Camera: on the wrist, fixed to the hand. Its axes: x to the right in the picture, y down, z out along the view.
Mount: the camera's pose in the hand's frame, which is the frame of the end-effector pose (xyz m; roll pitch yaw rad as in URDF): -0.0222 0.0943 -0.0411 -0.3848 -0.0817 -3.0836
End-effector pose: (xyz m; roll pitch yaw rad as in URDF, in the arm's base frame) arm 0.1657 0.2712 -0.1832 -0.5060 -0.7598 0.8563
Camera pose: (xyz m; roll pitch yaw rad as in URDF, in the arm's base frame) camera 0.1447 0.3425 -0.2577 0.1326 0.6602 -2.2714
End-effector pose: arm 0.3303 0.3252 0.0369 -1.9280 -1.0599 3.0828
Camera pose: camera 0.2809 0.3997 -0.0186 1.3832 1.0264 -0.2465
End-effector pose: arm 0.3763 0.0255 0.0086 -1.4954 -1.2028 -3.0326
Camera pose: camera 0.2905 0.0502 -0.0471 0.9450 1.1324 -0.0735
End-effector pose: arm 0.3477 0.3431 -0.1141 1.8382 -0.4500 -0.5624
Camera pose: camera 0.3012 0.3898 -0.0321 -2.1861 0.5263 2.6526
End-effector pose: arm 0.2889 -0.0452 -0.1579 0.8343 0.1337 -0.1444
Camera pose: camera 0.2862 0.0500 -0.1131 -1.2307 -0.1451 3.0977
